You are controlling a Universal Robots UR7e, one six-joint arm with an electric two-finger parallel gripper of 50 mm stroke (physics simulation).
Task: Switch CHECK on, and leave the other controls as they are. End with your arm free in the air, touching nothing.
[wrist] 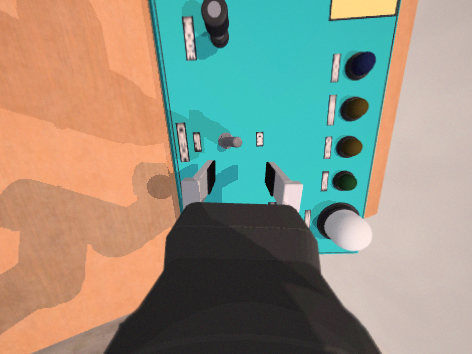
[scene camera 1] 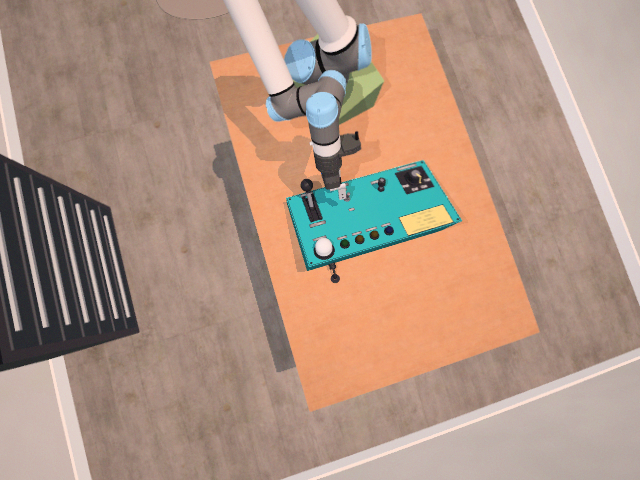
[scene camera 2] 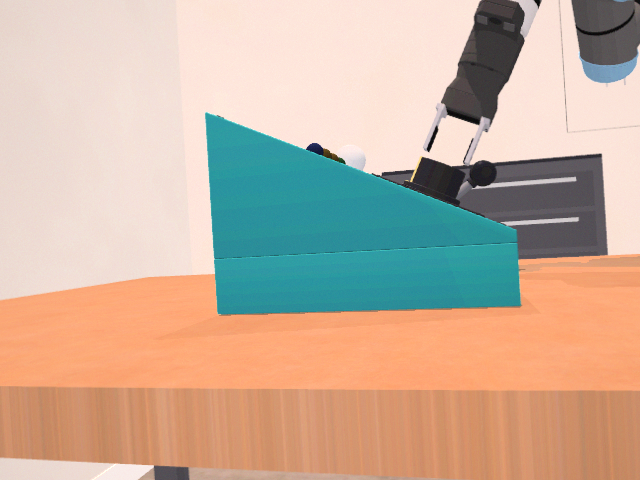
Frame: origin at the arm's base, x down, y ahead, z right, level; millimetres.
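Seen in the pictures: gripper, fingertip midpoint: [wrist: 240, 171] [scene camera 1: 340, 191] [scene camera 2: 445, 157].
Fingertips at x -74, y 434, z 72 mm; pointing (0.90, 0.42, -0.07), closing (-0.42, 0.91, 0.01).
Pixels of each thing's top centre, then the offset from my fingertips to it. "*": a spot on its surface instead.
- CHECK toggle, surface spot: [wrist: 231, 141] * dx +28, dy +1, dz -29 mm
- OFF label, surface spot: [wrist: 197, 142] * dx +88, dy -24, dz -25 mm
- MODE lever, top centre: [wrist: 228, 9] [scene camera 1: 383, 183] dx +25, dy -4, dz -148 mm
- black rotary knob, top centre: [scene camera 2: 436, 155] [scene camera 1: 417, 173] dx +32, dy -14, dz -267 mm
- ball-handled lever, top centre: [scene camera 2: 482, 160] [scene camera 1: 306, 183] dx -2, dy -46, dz +96 mm
- white dome, surface spot: [wrist: 348, 230] [scene camera 2: 360, 151] [scene camera 1: 326, 238] * dx -33, dy +139, dz +80 mm
The CHECK toggle [wrist: 231, 141] is a small grey lever on the teal sloped console [scene camera 1: 372, 212] [scene camera 2: 361, 248] [wrist: 280, 65]. In the wrist view its tip leans toward the ON label [wrist: 259, 139], away from the OFF label [wrist: 197, 142]. It is hidden in scene camera 2 and hard to make out in scene camera 1. My gripper [scene camera 1: 341, 192] [scene camera 2: 446, 156] [wrist: 240, 171] is open and empty, and appears above the console face. In the wrist view the toggle shows just beyond the fingertips, not between them.
The MODE lever [scene camera 1: 381, 183] [wrist: 216, 20], a black rotary knob [scene camera 1: 415, 177] [scene camera 2: 439, 175], a ball-handled lever [scene camera 1: 306, 184] [scene camera 2: 482, 173] and a white dome [scene camera 1: 324, 246] [scene camera 2: 351, 156] [wrist: 348, 230] rise from the console. A green block [scene camera 1: 361, 98] stands behind, under the arm.
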